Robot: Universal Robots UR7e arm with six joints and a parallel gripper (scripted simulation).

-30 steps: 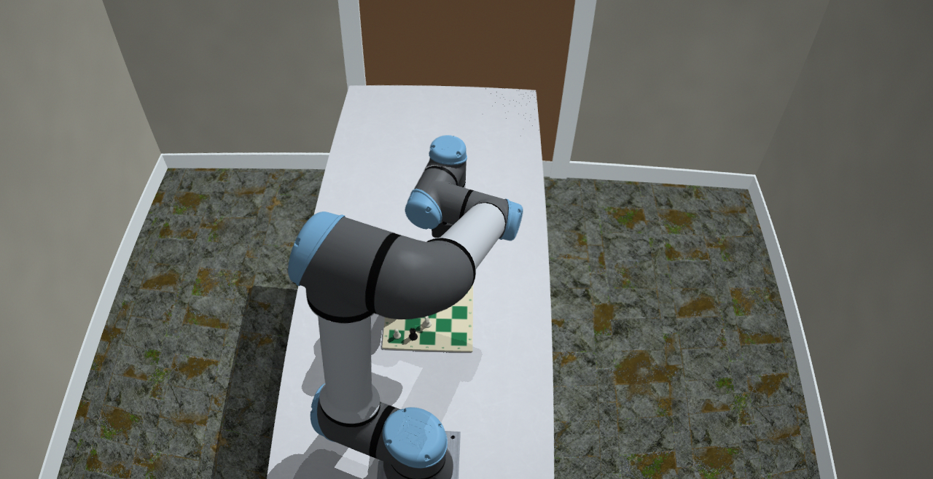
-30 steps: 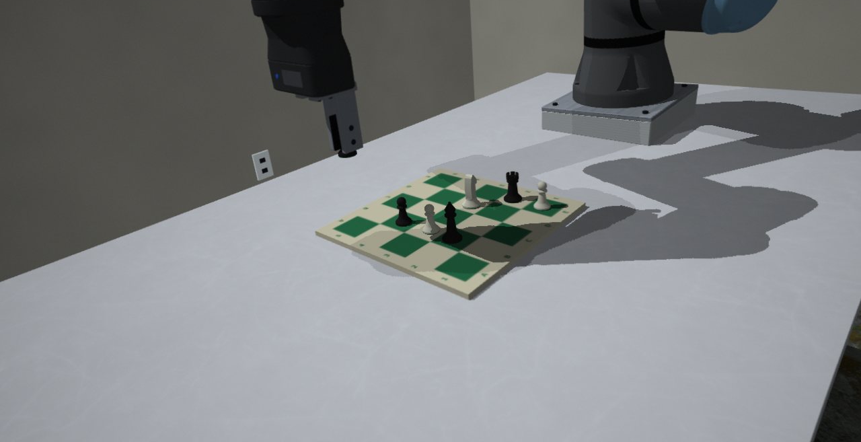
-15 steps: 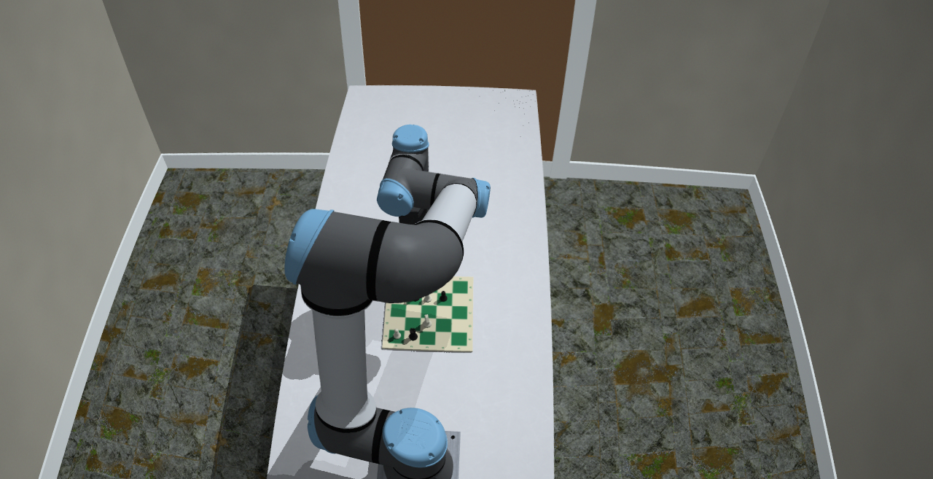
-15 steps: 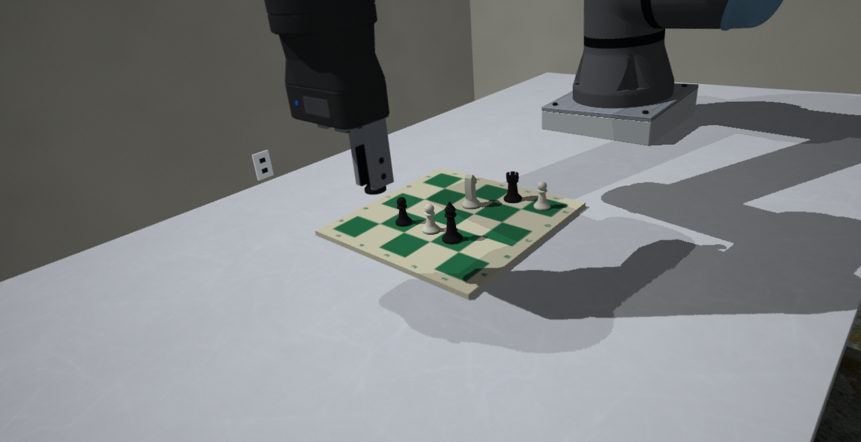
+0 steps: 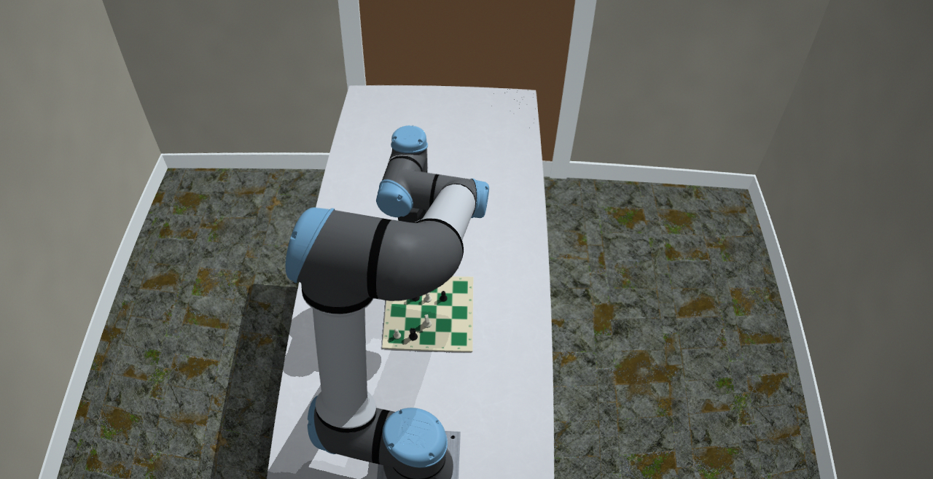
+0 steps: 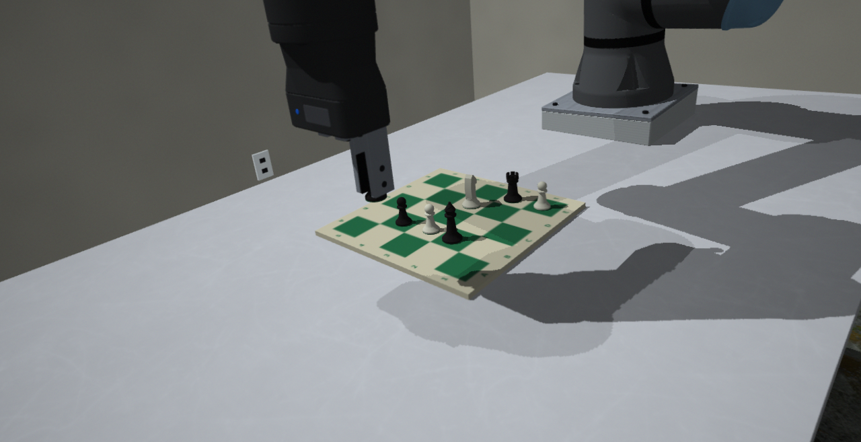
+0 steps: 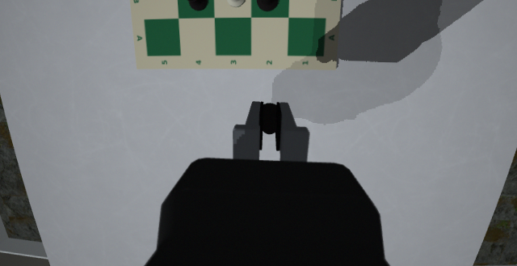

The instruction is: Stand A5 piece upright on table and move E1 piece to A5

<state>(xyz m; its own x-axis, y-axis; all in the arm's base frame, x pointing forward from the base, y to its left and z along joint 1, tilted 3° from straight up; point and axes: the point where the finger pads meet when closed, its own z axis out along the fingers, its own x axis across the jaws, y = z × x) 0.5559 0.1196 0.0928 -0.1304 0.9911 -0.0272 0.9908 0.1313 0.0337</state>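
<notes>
Now: the white knight 17 cm behind my hand, 6 cm to the right of it and 10 cm below it. Round my hand: chessboard (13 cm behind, 6 cm to the right, 11 cm below).
</notes>
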